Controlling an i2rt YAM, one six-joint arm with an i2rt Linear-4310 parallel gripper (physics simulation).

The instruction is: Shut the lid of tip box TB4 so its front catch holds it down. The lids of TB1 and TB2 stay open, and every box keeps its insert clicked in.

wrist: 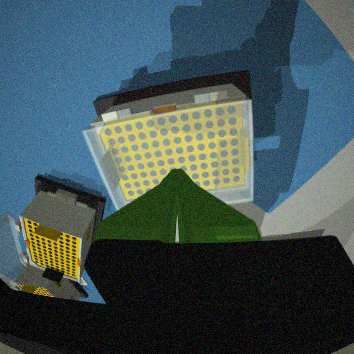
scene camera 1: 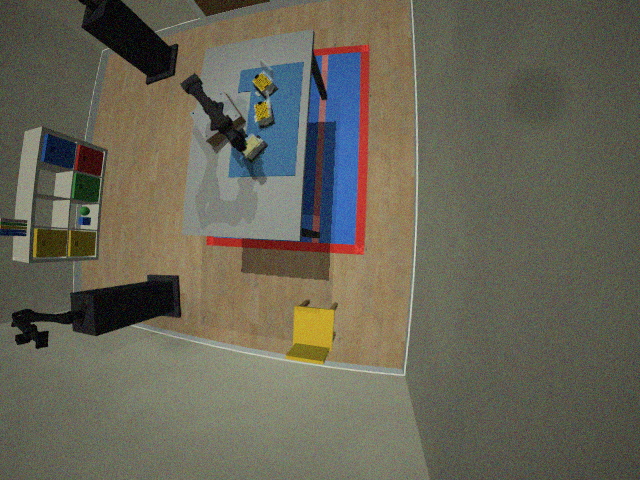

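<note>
A grey tip box with a pale yellow insert is nearest the gripper; its label is unreadable, but it is the one with its lid over it, so it appears to be TB4. Its clear lid covers the insert; the edge on the gripper side stands out past the box, and whether it is fully down is unclear. The front catch is hidden. My gripper is shut and empty, its green tips over that lid edge. Two more boxes have bright yellow inserts and open lids.
The boxes are on a blue mat on the grey table. One open box is at the lower left in the wrist view, its clear lid sticking out sideways. Brown and white pieces are beside the arm's middle.
</note>
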